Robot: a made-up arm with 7 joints.
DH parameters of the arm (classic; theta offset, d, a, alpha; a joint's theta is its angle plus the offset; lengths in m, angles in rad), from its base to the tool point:
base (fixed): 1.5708 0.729 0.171 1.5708
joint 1: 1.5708 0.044 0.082 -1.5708
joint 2: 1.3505 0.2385 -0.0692 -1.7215
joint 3: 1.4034 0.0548 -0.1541 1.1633
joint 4: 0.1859 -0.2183 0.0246 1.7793
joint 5: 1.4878 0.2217 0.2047 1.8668
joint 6: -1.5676 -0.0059 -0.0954 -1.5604
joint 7: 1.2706 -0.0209 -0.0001 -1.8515
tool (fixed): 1.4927 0.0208 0 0
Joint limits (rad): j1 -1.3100..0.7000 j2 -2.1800..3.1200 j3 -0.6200..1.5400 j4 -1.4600..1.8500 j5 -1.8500..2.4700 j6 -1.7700..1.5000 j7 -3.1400..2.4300
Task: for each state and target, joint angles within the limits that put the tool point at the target. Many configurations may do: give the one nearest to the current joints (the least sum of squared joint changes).
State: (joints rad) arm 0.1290 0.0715 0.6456 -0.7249 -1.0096 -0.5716 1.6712
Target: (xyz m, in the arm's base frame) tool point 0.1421 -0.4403 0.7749
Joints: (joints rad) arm 0.7000 -0.0253 0.5967 -0.8079 -0.8458 -0.5237 1.7073
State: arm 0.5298 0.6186 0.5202 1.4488 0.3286 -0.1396 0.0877
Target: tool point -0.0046 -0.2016 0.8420
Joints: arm 0.7000 0.3894 0.0498 0.6121 0.5045 -0.6143 0.1005
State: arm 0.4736 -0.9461 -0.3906 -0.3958 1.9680 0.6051 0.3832
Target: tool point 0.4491 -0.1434 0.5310
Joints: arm 0.3245 -0.9360 -0.4757 -0.0976 1.9055 0.7753 0.3956
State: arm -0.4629 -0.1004 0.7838 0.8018 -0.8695 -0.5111 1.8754
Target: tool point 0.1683 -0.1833 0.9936
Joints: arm -1.3100 -0.5903 1.3573 1.2058 -0.7998 -0.5084 1.9349
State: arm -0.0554 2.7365 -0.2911 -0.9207 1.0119 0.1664 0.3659
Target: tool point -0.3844 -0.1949 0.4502
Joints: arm 0.5572 3.0517 -0.6200 -0.5226 1.2248 0.4526 0.3277
